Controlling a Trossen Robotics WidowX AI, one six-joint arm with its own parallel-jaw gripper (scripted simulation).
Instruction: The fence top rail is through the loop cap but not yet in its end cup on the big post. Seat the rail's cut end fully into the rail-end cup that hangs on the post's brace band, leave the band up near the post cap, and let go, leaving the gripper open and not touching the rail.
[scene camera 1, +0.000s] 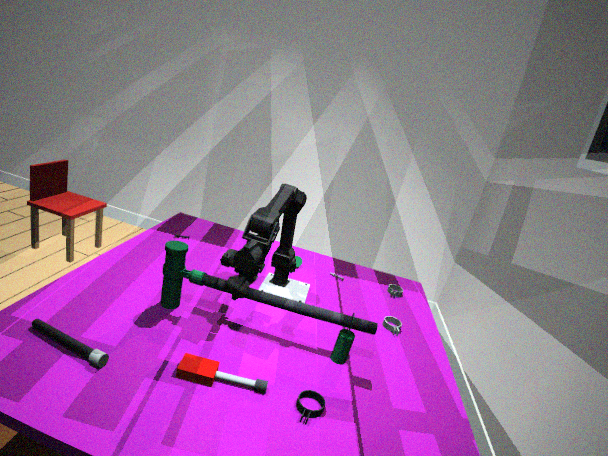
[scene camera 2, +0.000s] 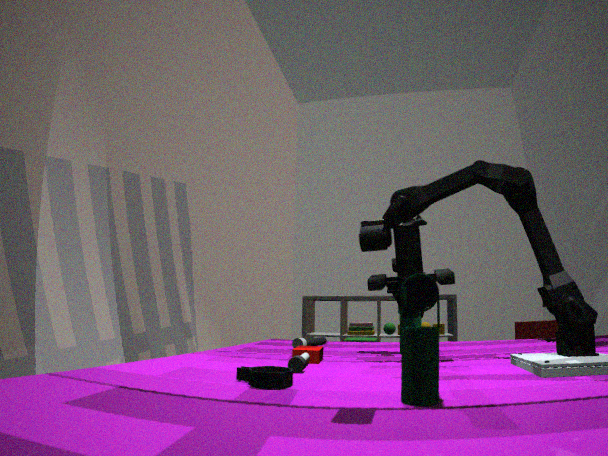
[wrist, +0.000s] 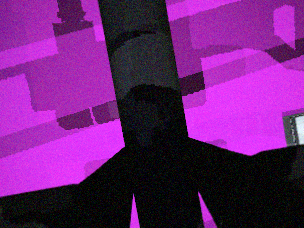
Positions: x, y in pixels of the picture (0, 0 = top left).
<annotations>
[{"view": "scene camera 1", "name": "my gripper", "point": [235, 296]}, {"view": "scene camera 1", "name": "dark top rail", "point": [319, 313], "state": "held by my gripper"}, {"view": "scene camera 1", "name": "red-headed tool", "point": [192, 368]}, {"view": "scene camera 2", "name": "my gripper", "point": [413, 318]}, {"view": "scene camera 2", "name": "dark top rail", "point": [422, 292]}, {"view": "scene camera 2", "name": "short green post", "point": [420, 353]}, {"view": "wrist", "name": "my gripper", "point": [155, 146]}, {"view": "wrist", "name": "dark top rail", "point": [140, 50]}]
</annotations>
